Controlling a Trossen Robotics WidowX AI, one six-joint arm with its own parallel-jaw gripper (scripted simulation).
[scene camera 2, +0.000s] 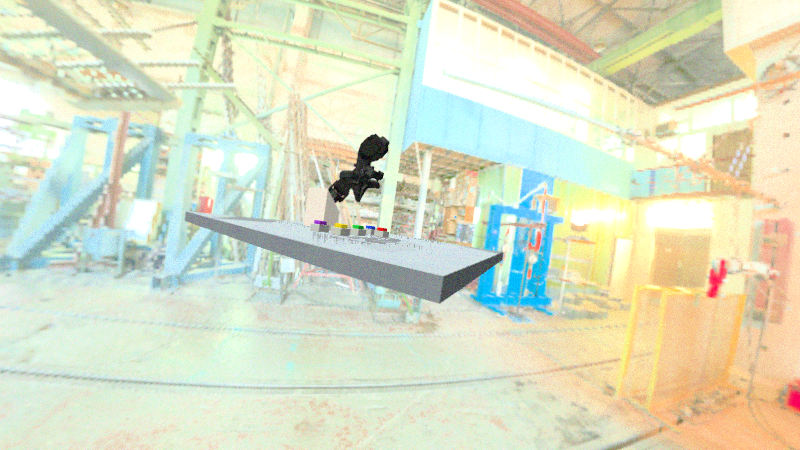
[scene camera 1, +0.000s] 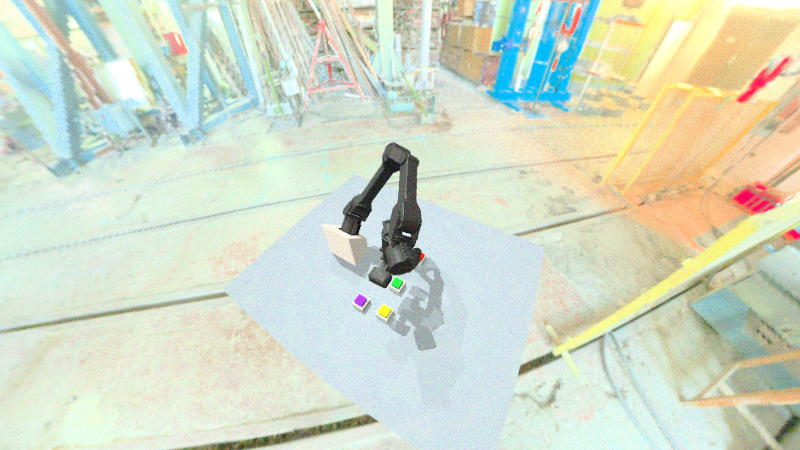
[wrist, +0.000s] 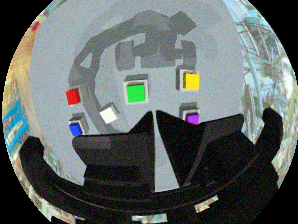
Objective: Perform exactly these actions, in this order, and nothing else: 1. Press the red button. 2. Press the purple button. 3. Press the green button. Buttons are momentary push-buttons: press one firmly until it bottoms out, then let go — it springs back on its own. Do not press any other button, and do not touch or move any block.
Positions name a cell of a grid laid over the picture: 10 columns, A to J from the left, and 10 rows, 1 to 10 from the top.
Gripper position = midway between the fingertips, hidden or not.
My gripper (scene camera 2: E5) is shut, holding nothing.
My gripper shows as well in the wrist view (wrist: F6).
